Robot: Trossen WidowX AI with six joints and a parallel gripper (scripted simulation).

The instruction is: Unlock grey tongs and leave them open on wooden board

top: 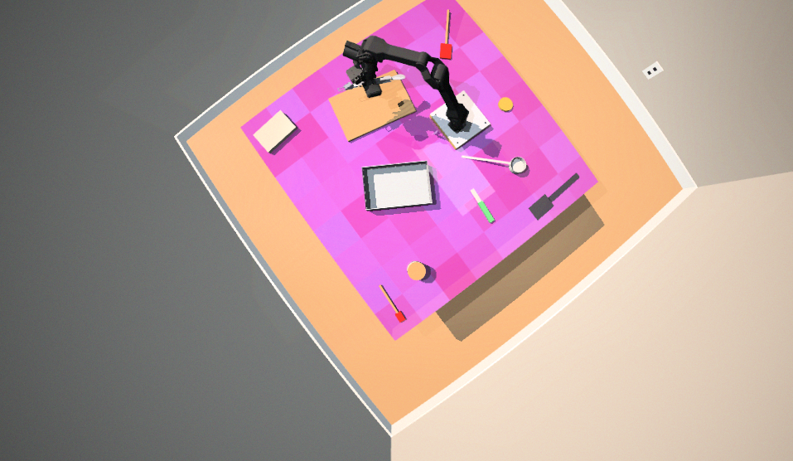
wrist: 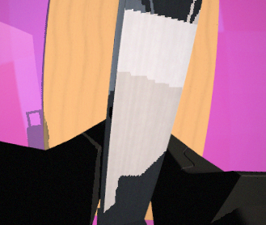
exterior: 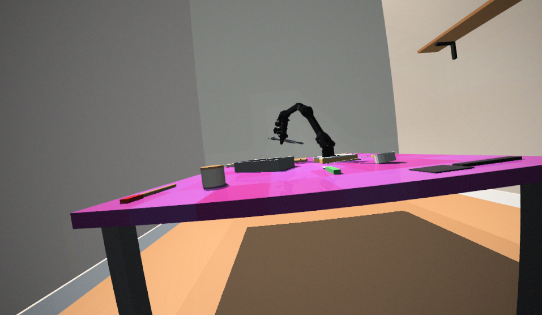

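Right now my gripper tip is 10 mm past the wooden board, 20 mm to the right of it and 150 mm above it. Round my gripper tip: beige block 410 mm ahead, 230 mm to the right, 140 mm below; green-ended tool 40 mm behind, 730 mm to the left, 150 mm below; roasting tin 190 mm ahead, 390 mm to the left, 130 mm below.
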